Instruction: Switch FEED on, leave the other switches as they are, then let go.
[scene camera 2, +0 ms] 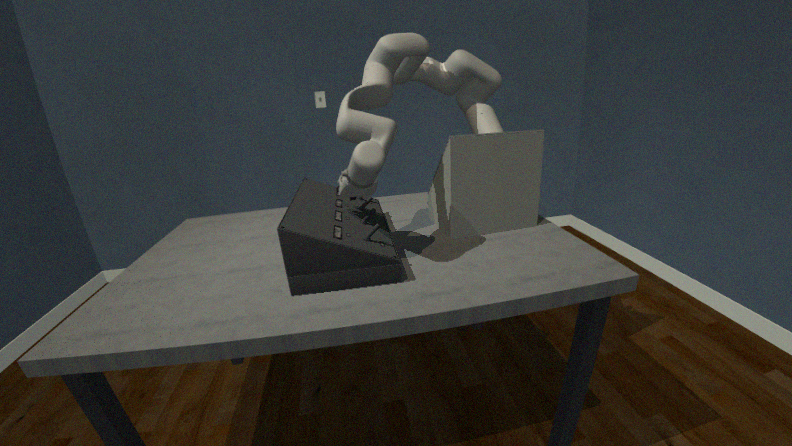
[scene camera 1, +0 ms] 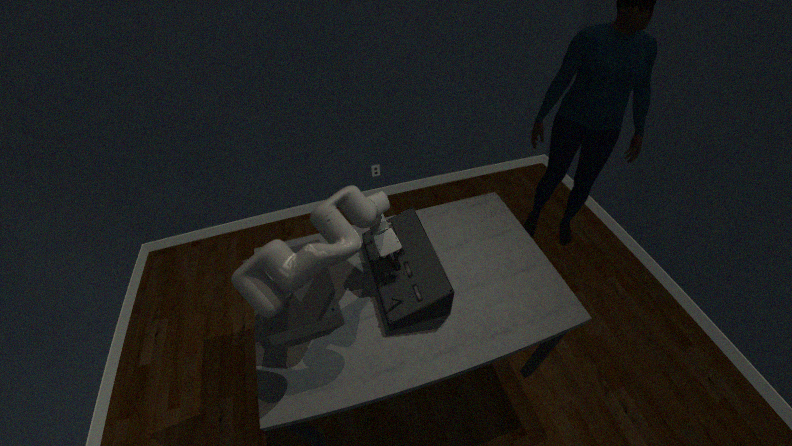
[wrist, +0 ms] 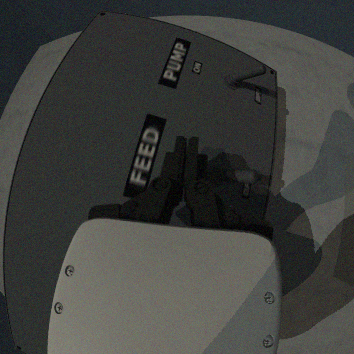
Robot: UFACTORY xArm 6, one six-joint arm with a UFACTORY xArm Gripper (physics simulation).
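Observation:
The dark sloped switch box stands on the table. My gripper is shut with nothing between its fingers. In the wrist view, its fingertips are over the panel, between the FEED label and a pale lever end beside the lower mark in that row. The rest of that lever is lost in shadow and behind the fingers, so I cannot tell its full position or any contact. The PUMP lever leans toward its OFF side. The DRIVE and VALVE levers are largely hidden by my gripper.
The PUMP label is beyond FEED. A large pale block stands near the arm's base on the table. A person stands beyond the table's far right corner.

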